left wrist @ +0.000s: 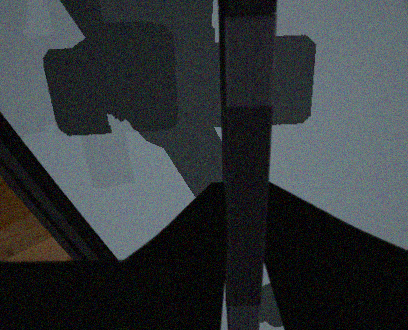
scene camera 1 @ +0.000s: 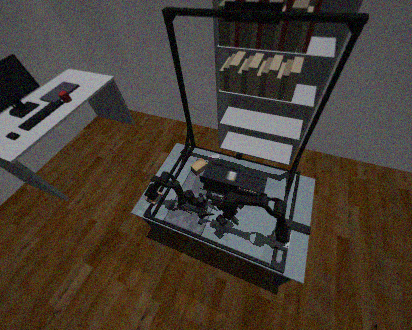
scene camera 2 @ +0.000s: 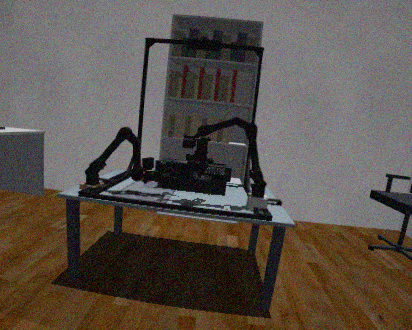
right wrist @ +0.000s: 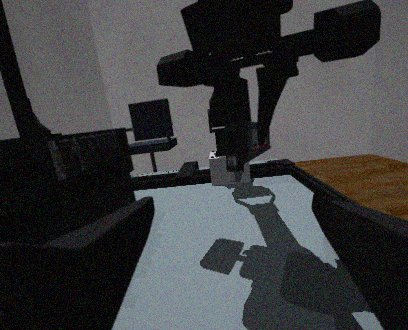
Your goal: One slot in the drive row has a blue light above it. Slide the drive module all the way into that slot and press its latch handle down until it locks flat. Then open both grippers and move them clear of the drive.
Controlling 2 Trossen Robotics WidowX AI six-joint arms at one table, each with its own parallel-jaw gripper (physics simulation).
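Frame: origin at the left arm's base, x ahead, y up, z right, level; centimetres.
Where they show: left gripper, between the fingertips: (left wrist: 238, 194) (scene camera 1: 230, 217) (scene camera 2: 200, 177) (right wrist: 254, 145); right gripper, between the fingertips: (scene camera 1: 216, 208) (scene camera 2: 181, 176) (right wrist: 232, 202); left arm's base, origin of its link: (scene camera 1: 281, 237) (scene camera 2: 257, 195); right arm's base, origin of its link: (scene camera 1: 153, 195) (scene camera 2: 92, 183).
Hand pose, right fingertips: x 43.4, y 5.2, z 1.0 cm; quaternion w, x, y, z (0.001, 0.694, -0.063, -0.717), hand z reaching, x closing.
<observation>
Each offset is from my right fingertips to the centre of the thing. "spot": to the spot under its first point. Level surfaces: height alone.
The drive module @[dx -10.6, dy +1.4, dz -3.1 cm] (left wrist: 247, 150) is a long, narrow dark bar, held on edge between the fingers of my left gripper (scene camera 1: 228, 214) (scene camera 2: 200, 160) (left wrist: 238, 194). This gripper is shut on it and is raised above the table, in front of the black drive chassis @[spot: dx -9.4, dy +5.0, dz +25.1 cm] (scene camera 1: 242, 178) (scene camera 2: 192, 181) (right wrist: 65, 170). The module is out of the slots. My right gripper (scene camera 1: 204, 202) (scene camera 2: 146, 175) (right wrist: 232, 202) is open and empty, low near the chassis front in scene camera 1. The chassis shows at the left of the right wrist view. The blue light and the module's latch handle cannot be made out.
A tan block @[dx +29.3, dy -9.4, dz +33.0 cm] (scene camera 1: 199, 166) lies beside the chassis's back left. A black overhead frame @[spot: dx +44.5, dy +57.6, dz +51.4 cm] (scene camera 1: 178, 75) (scene camera 2: 143, 95) rises from the table @[dy -12.6 cm] (scene camera 1: 300, 255) (scene camera 2: 282, 219). Shadows of the arms fall on the table. A bookshelf (scene camera 2: 212, 61) stands behind, and a desk (scene camera 1: 85, 75) at the left.
</observation>
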